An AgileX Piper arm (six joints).
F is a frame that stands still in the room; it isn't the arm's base.
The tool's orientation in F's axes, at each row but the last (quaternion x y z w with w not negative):
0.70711 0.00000 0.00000 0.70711
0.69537 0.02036 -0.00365 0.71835
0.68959 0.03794 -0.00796 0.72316
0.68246 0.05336 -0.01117 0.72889
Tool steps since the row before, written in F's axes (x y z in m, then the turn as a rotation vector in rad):
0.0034 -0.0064 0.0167 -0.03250 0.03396 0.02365
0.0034 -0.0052 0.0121 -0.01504 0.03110 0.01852
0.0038 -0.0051 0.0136 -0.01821 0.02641 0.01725
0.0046 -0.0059 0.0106 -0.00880 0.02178 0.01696
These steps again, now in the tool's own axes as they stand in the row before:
0.0034 0.0167 0.0064 -0.03250 0.02365 -0.03396
0.0029 0.0120 0.0057 -0.01495 0.01902 -0.03084
0.0027 0.0135 0.0059 -0.01821 0.01732 -0.02636
0.0033 0.0105 0.0068 -0.00909 0.01756 -0.02118

